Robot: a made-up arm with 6 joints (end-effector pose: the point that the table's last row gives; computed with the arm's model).
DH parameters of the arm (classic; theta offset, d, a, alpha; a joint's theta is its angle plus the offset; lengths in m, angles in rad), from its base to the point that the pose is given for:
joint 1: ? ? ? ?
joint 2: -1.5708 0 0.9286 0
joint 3: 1.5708 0.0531 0 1.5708
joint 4: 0 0.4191 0 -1.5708
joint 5: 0 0 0 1.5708
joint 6: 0 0.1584 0 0
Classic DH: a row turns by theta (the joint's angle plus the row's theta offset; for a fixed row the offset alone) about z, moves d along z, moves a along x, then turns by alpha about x.
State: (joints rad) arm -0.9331 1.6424 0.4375 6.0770 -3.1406 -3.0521
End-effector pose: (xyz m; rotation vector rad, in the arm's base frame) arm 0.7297 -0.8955 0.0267 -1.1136 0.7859 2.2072
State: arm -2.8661 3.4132 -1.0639 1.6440 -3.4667 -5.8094
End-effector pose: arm 0.0811 -0.0847 -0.8607 0.9286 0.3286 1.9713
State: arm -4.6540 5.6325 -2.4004 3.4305 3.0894 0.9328
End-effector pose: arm -0.0169 -0.5802 0.6984 -0.1351 -0.0551 -0.8677
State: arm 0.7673 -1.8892 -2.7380 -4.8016 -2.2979 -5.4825
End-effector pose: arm -0.3641 -0.4412 -0.0868 1.3807 -0.5449 0.6851
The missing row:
joint 1: 0 0.2201 0 -1.5708
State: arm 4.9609 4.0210 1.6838 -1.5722 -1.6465 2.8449
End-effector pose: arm -0.0261 0.9608 -0.0310 -0.8541 1.4213 -0.5124
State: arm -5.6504 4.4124 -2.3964 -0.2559 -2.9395 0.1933
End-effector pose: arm -0.5488 -0.3266 -0.1402 0.0424 -0.9715 0.9717
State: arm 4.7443 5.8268 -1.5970 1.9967 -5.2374 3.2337
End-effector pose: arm 0.1515 0.8298 0.7722 1.1479 2.0340 0.9749
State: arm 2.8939 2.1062 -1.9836 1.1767 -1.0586 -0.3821
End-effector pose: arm -0.7639 0.2699 0.2458 -0.9842 -0.9282 -2.3617
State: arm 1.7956 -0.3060 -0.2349 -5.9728 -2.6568 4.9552
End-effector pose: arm 0.0780 -0.4783 1.3085 -3.0212 -0.3843 -0.2058
